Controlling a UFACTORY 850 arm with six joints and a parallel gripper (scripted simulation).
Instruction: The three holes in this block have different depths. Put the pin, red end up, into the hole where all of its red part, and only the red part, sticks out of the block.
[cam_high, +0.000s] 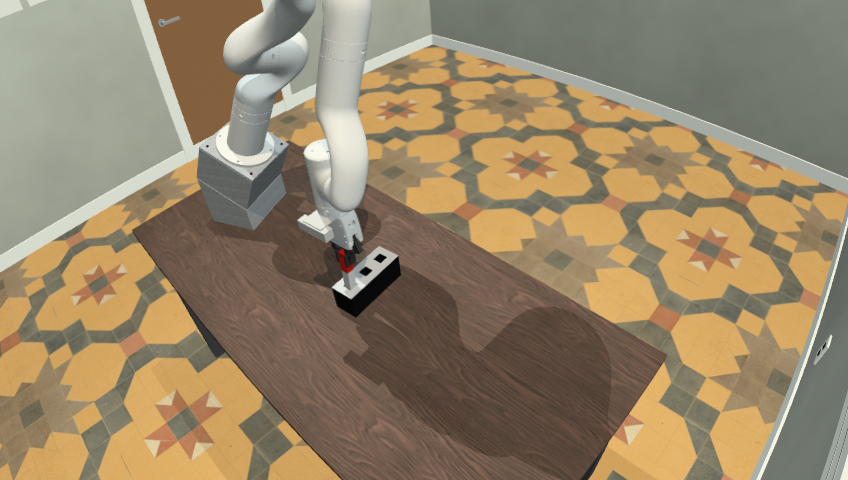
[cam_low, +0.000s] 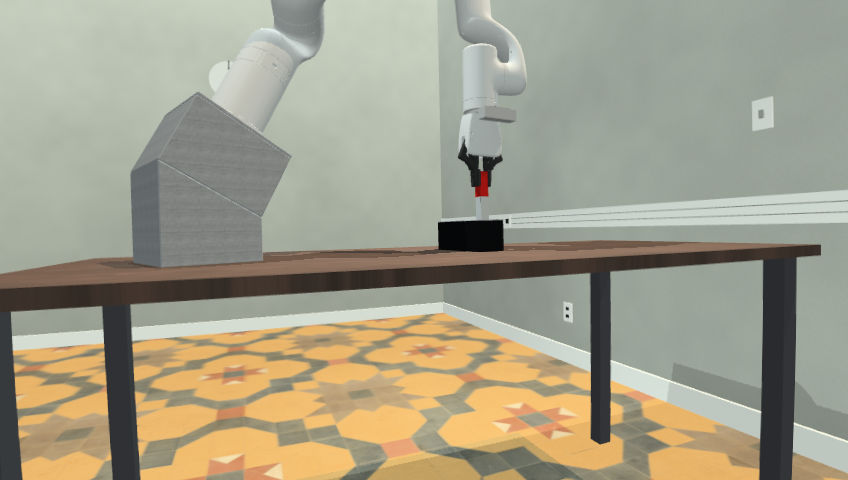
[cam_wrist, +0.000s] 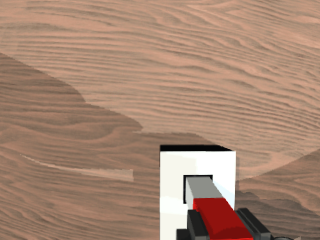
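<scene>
The pin is 20 mm below my hand. Also, from my hand: black block (10 mm behind, 50 mm to the left, 140 mm below).
</scene>
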